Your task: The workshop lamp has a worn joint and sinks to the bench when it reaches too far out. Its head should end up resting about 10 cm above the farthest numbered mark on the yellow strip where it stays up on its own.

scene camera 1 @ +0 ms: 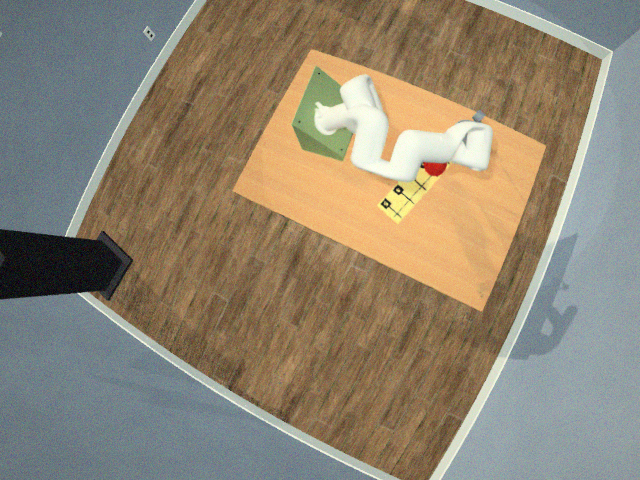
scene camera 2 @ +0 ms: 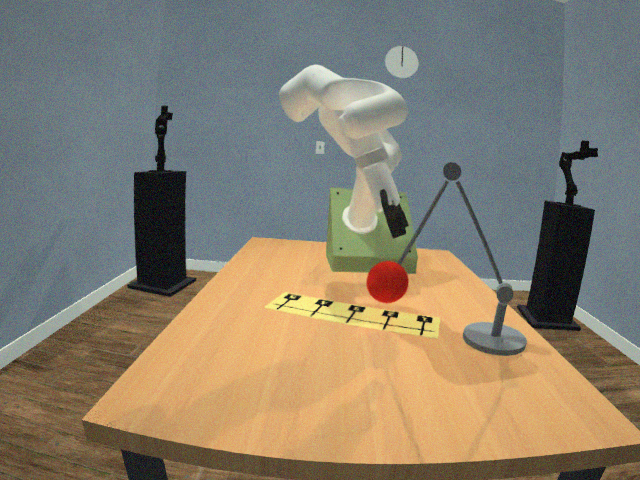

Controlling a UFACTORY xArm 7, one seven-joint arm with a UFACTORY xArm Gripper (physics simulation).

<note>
I see my gripper (scene camera 2: 401, 231), a red ball head (scene camera 2: 387, 282) and a yellow strip (scene camera 2: 419, 325).
The yellow strip shows as well in scene camera 1 (scene camera 1: 402, 198).
</note>
